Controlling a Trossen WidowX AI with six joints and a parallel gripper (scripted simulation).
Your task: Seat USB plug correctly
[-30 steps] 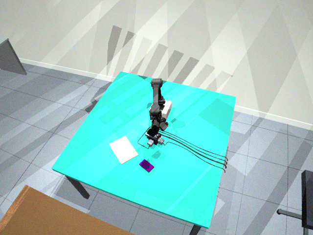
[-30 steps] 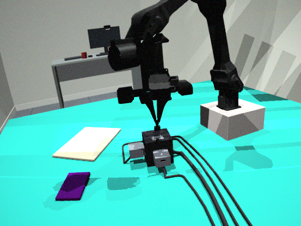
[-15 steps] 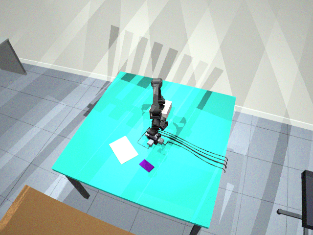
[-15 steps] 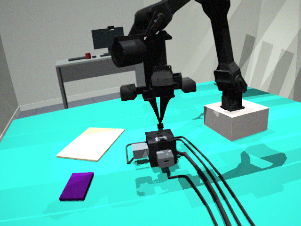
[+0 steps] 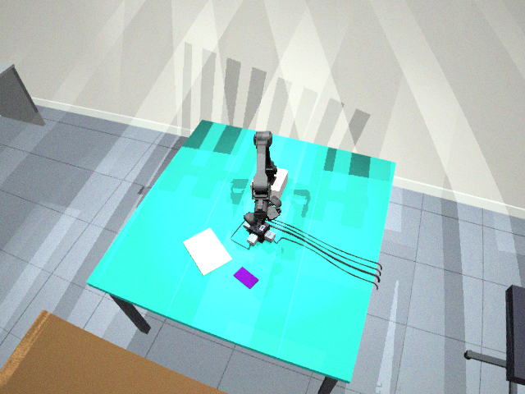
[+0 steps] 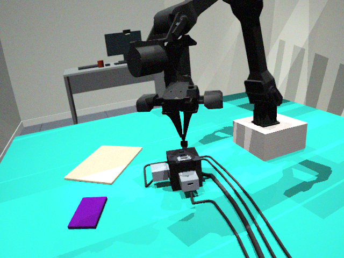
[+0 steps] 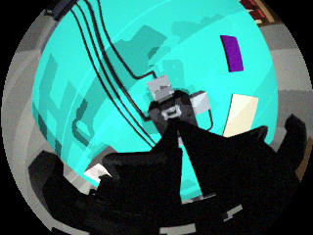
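Now: gripper tip 2 cm above the black USB plug. From my gripper tip the other things lie so: purple card 24 cm ahead, 1 cm to the left, 13 cm below; USB socket 1 cm to the right, 7 cm below; cream sheet 18 cm ahead, 23 cm to the right, 13 cm below.
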